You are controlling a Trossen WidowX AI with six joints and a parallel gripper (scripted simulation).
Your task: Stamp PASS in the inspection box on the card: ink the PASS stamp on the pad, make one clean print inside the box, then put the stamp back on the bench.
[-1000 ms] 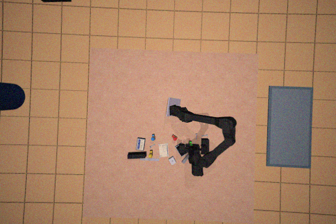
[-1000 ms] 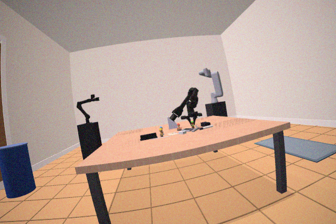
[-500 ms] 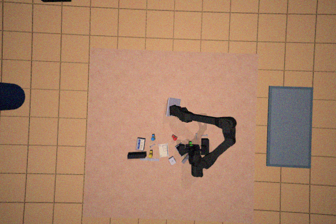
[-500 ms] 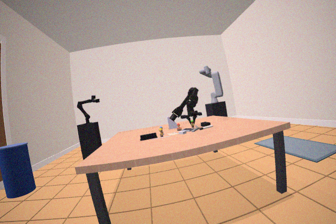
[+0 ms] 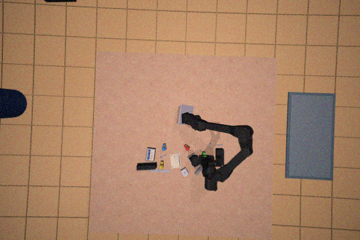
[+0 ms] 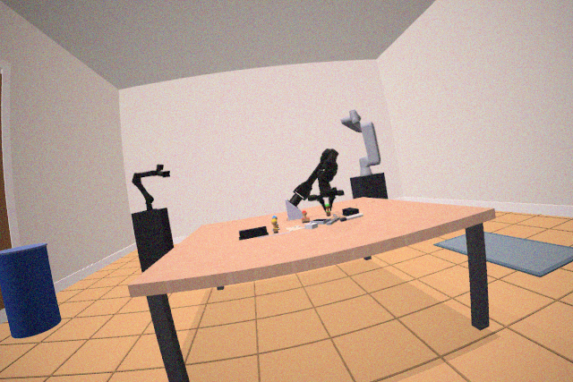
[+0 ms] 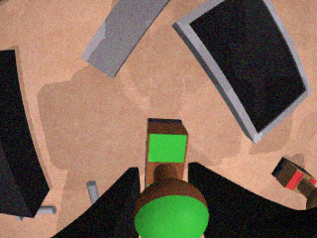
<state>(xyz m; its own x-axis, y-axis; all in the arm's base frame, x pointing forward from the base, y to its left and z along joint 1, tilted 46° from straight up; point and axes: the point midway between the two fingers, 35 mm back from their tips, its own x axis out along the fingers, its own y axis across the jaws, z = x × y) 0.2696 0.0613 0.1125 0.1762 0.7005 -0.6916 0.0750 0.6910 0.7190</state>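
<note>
The ink pad is 5 cm ahead of my gripper tip, 7 cm to the right of it and 4 cm below it. From my gripper tip the other things lie so: black box (2 cm ahead, 12 cm to the left, 2 cm below); red stamp (5 cm behind, 11 cm to the right, 2 cm below); grey bar (10 cm ahead, 2 cm to the right, 4 cm below).
</note>
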